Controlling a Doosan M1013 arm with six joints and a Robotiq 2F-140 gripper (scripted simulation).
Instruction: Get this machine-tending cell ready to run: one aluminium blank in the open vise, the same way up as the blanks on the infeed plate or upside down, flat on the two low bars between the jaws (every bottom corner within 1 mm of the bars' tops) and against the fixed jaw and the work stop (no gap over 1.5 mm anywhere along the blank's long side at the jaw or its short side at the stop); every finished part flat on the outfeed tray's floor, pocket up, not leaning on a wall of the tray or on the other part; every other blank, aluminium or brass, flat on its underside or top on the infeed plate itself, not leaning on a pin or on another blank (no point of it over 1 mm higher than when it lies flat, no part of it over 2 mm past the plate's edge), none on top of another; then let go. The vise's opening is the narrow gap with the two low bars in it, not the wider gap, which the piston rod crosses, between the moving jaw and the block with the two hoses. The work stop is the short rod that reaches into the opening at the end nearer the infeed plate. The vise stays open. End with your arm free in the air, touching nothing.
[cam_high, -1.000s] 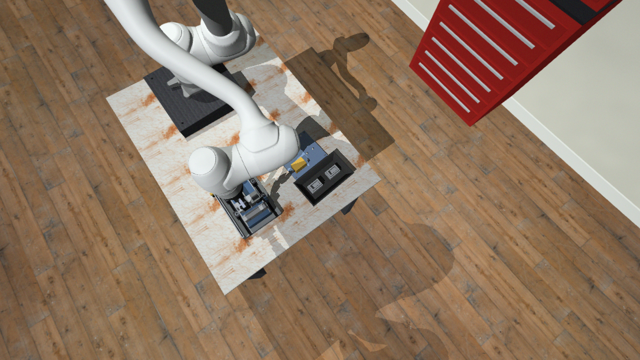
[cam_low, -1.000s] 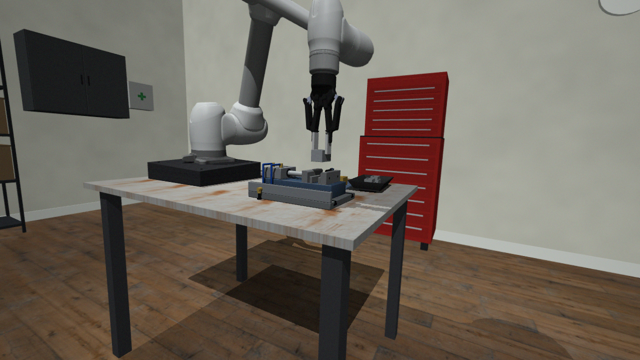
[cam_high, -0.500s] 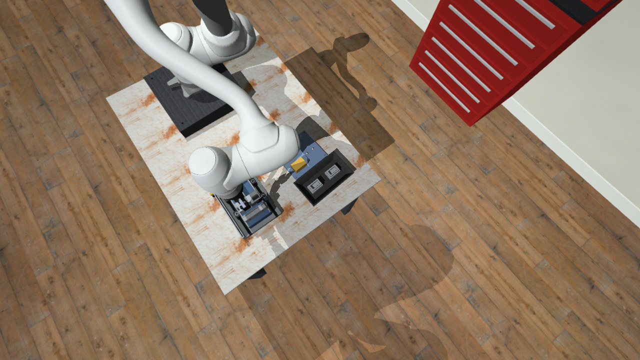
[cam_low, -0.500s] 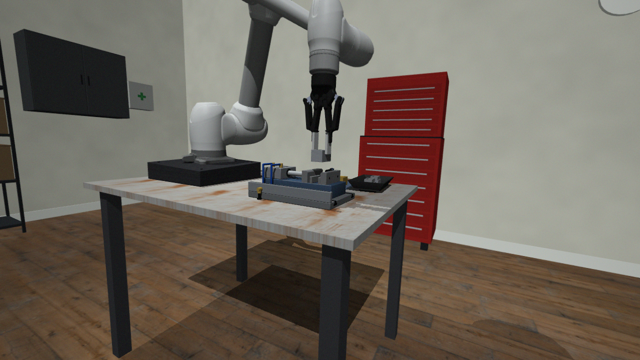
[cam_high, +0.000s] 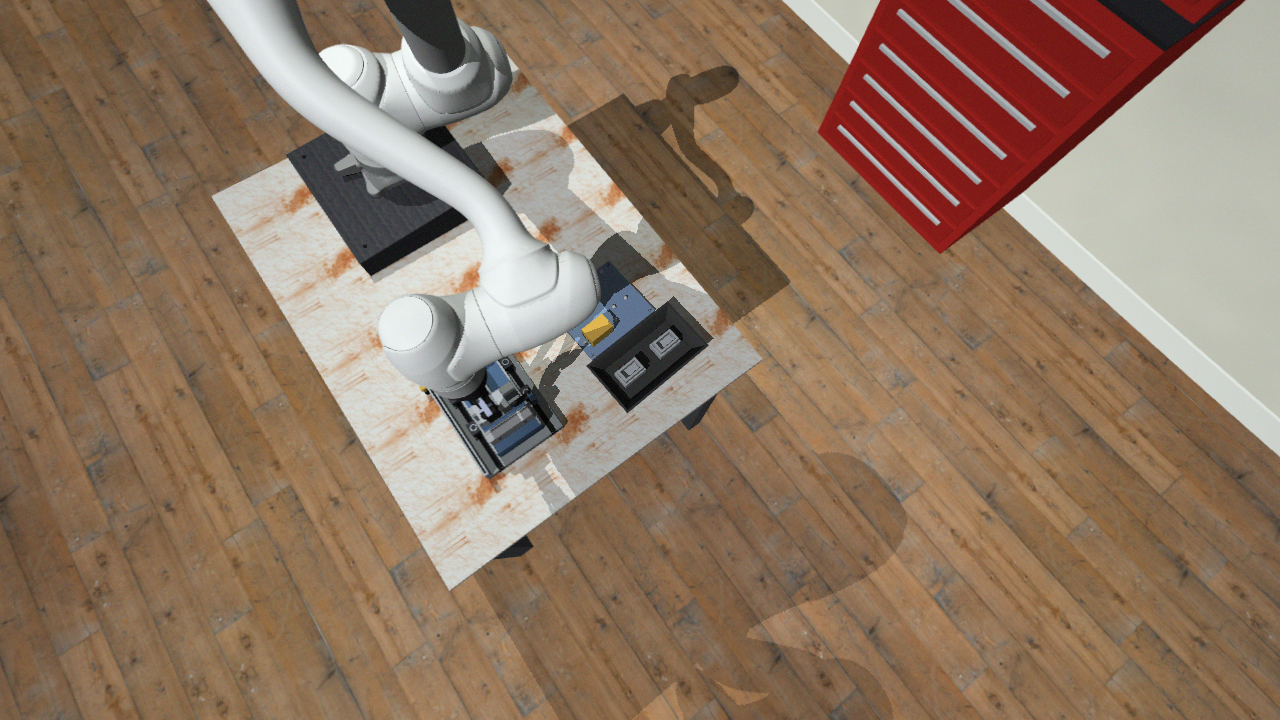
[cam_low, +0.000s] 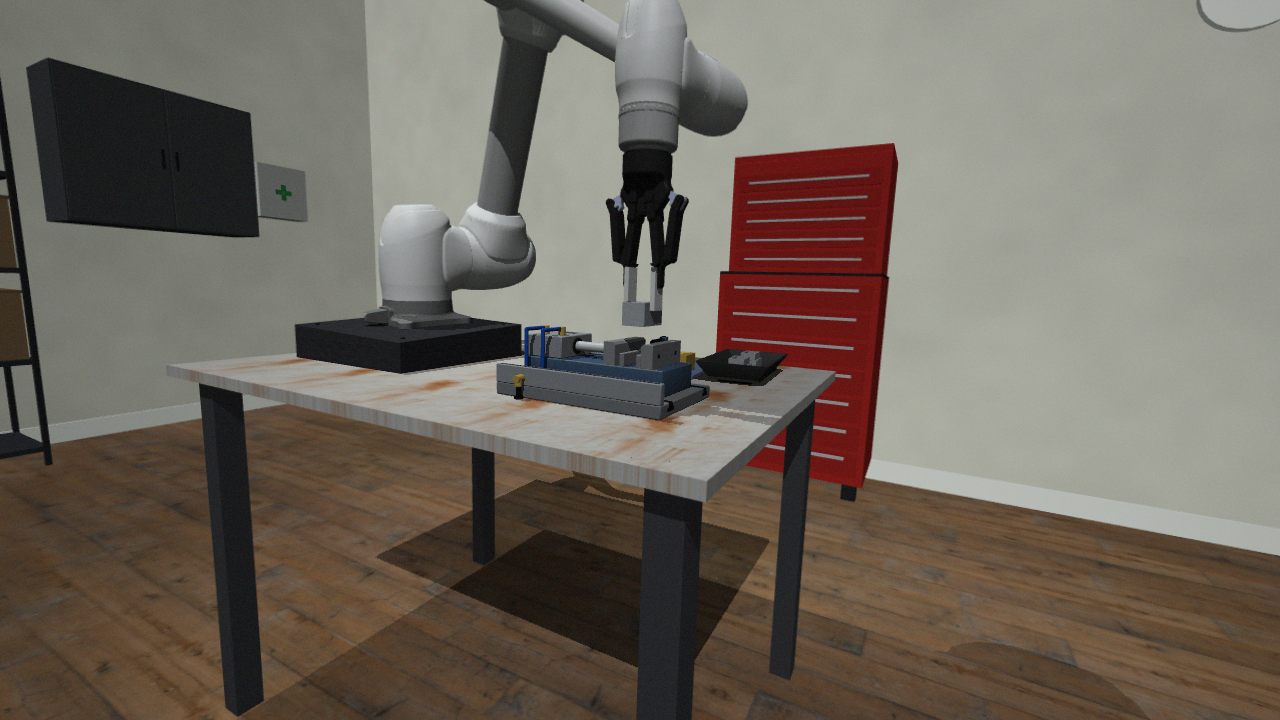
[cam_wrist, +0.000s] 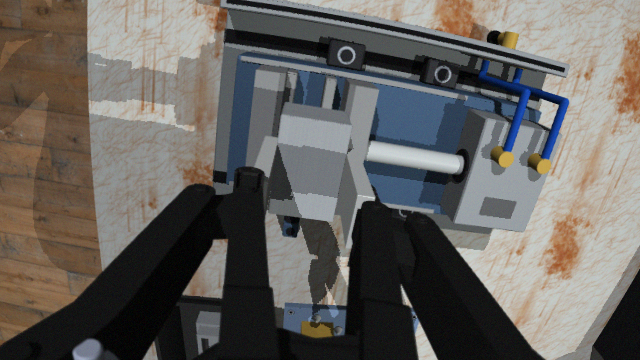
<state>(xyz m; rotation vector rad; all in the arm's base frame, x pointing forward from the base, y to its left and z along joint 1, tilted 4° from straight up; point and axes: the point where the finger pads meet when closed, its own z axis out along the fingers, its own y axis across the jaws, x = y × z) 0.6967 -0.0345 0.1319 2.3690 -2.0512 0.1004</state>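
The work stop lies 5 cm to the left of my hand and 9 cm below it. Round my hand: aluminium blank: 4 cm below; moving jaw: 3 cm behind, 10 cm below; piston rod: 8 cm behind, 1 cm to the right, 10 cm below.
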